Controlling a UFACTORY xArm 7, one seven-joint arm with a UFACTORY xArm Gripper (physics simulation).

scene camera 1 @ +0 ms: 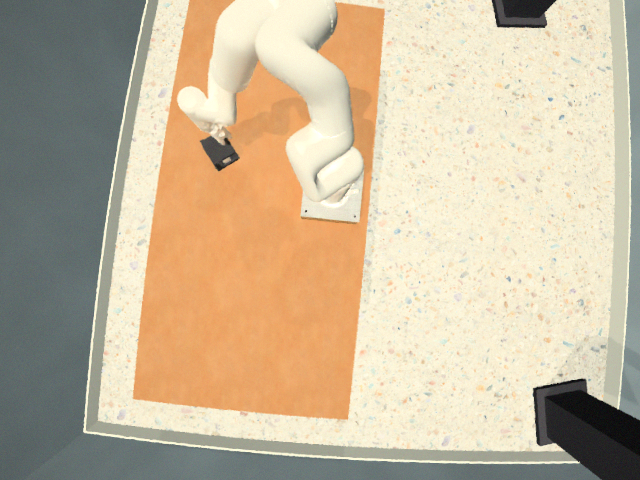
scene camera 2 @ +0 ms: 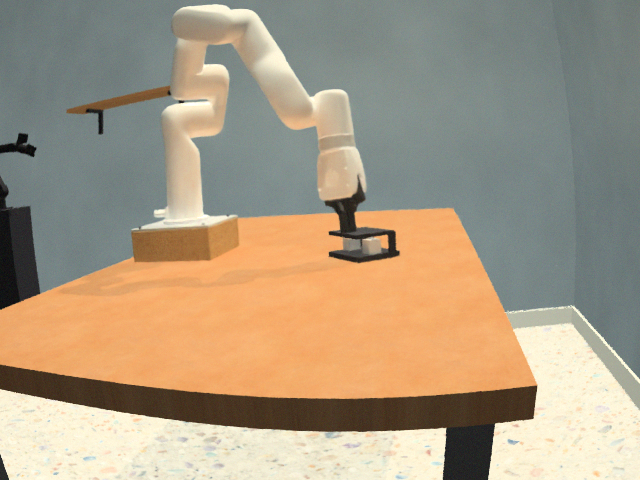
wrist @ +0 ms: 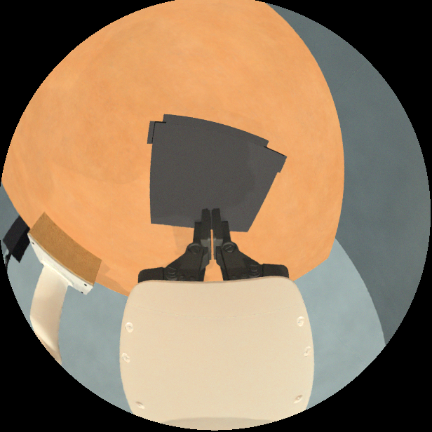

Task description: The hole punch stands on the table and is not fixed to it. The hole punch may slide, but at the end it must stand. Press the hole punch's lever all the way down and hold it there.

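Observation:
The hole punch stands upright on the table. It has a dark base plate, a dark lever plate above it and two pale blocks between them. In scene camera 2 the lever lies roughly level, with a gap between it and the base. My gripper is shut and empty, pointing down. Its fingertips are at the top of the lever, near the end away from the upright; they appear to touch it. The base is mostly hidden under the lever in the wrist view.
The arm's base stands on a wooden block on the table, to the left of the hole punch in scene camera 2. A wooden shelf is on the wall behind the arm. A black stand is at the far left.

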